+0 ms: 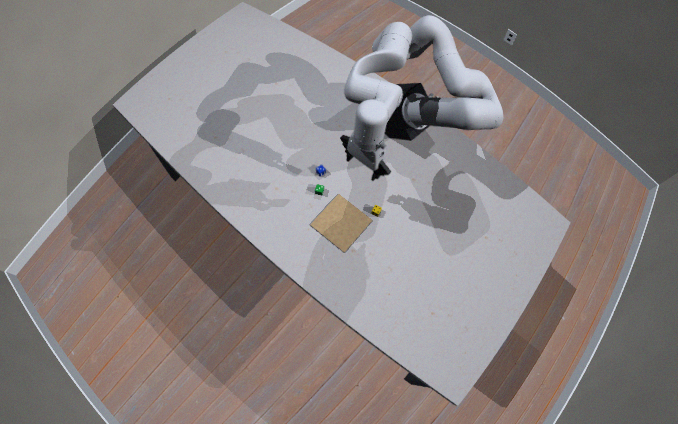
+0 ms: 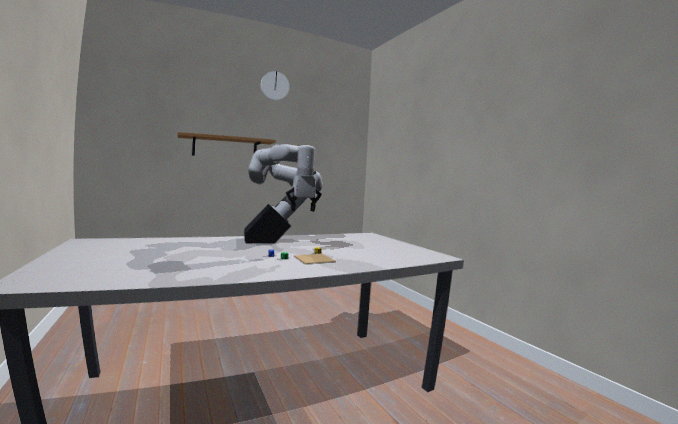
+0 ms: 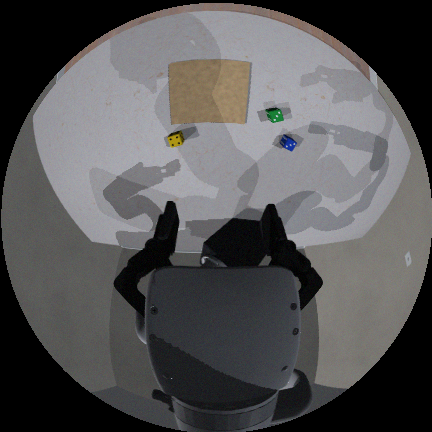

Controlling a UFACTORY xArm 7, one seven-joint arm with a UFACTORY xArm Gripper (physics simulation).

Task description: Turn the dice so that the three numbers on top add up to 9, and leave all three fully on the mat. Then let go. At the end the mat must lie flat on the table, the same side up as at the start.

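Places are measured from the arm's base along level axes (x right, y down, z ahead), in millimetres.
Pixels of known places: gripper, fingertip midpoint: (image 1: 362, 167) (image 2: 303, 211) (image 3: 220, 211); arm's base, link origin: (image 1: 416, 111) (image 2: 279, 214).
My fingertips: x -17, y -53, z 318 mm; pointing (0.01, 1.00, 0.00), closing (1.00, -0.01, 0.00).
Ahead of a thing's pixels: the offset from my fingertips to its top centre. Level surfaces: height alone.
The tan square mat {dx -20, dy +193, dz +108 mm} (image 1: 341, 223) (image 2: 315, 259) (image 3: 200, 92) lies flat on the table. A yellow die {dx -80, dy +172, dz +7 mm} (image 1: 376, 210) (image 2: 318, 250) (image 3: 175, 139) sits off the mat, close beside it, with several dark pips on its upper face. A green die {dx +104, dy +172, dz +72 mm} (image 1: 319, 189) (image 2: 284, 255) (image 3: 275, 115) and a blue die {dx +148, dy +172, dz +17 mm} (image 1: 321, 170) (image 2: 271, 253) (image 3: 288, 143) sit off the mat on its other side, apart from each other. Their white pips are too small to read surely. My gripper (image 1: 362, 167) (image 2: 303, 207) (image 3: 220, 211) is open and empty, high above the table, on the arm-base side of the dice.
The black arm base (image 2: 267, 225) (image 3: 237, 242) stands at the table's back edge. The arm's shadows fall across the pale table {dy +198 mm} (image 1: 450, 310) (image 2: 400, 255) and partly over the mat. A wall shelf (image 2: 225, 138) and a round clock (image 2: 275, 85) are on the wall behind.
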